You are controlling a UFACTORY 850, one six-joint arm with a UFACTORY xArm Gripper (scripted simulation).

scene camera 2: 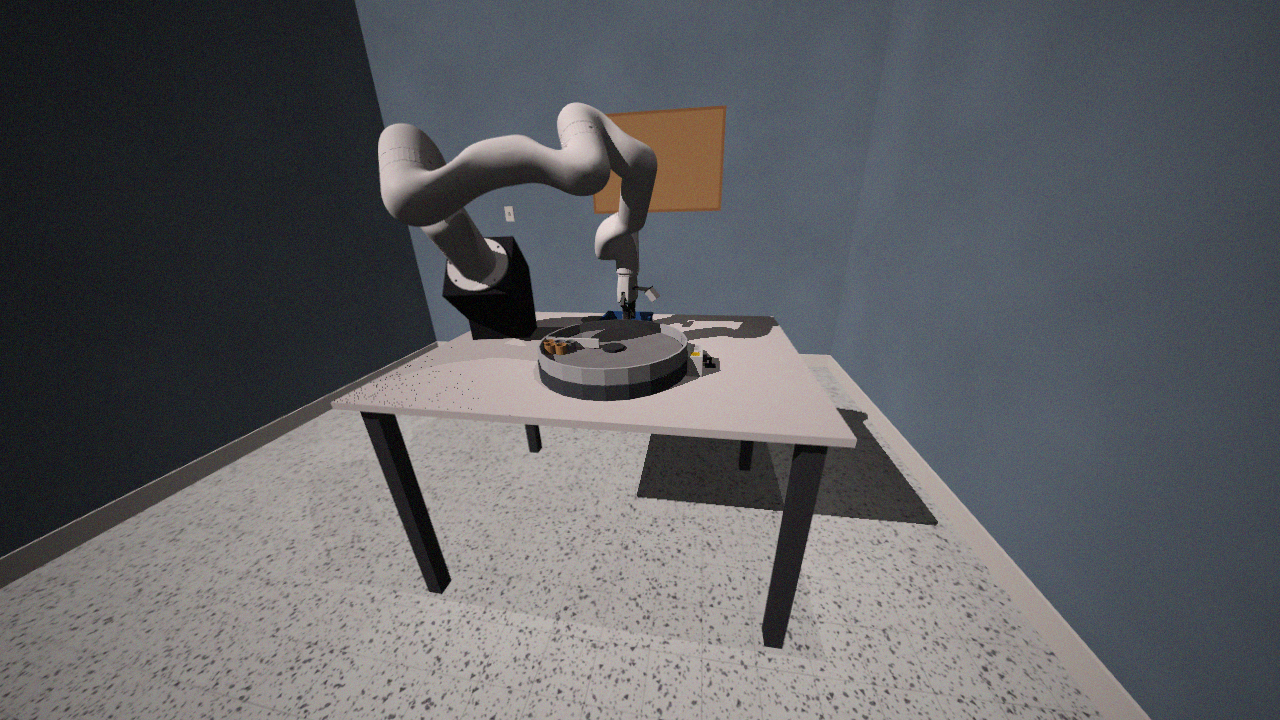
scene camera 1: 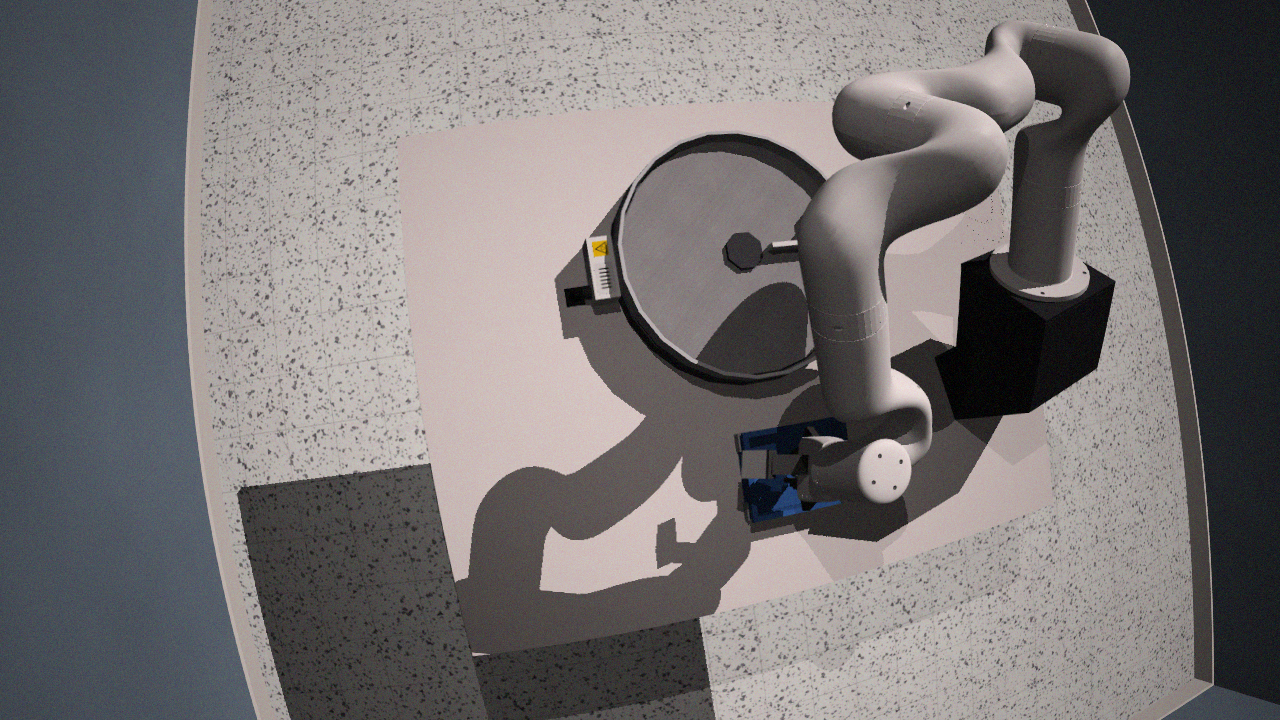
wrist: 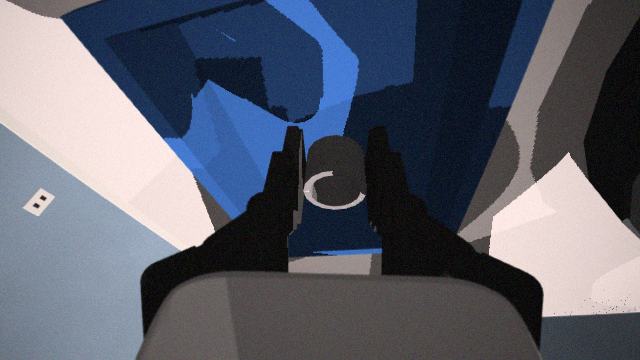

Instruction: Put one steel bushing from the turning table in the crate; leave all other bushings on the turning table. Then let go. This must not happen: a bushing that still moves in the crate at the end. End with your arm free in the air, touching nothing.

Labels:
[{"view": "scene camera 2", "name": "gripper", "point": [629, 319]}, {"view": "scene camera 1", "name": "gripper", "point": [791, 468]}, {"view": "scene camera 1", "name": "round grey turning table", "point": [695, 236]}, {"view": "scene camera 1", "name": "blue crate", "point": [773, 498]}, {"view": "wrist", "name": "gripper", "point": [335, 147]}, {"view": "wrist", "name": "dark grey steel bushing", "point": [335, 178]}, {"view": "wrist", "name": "blue crate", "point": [220, 90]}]

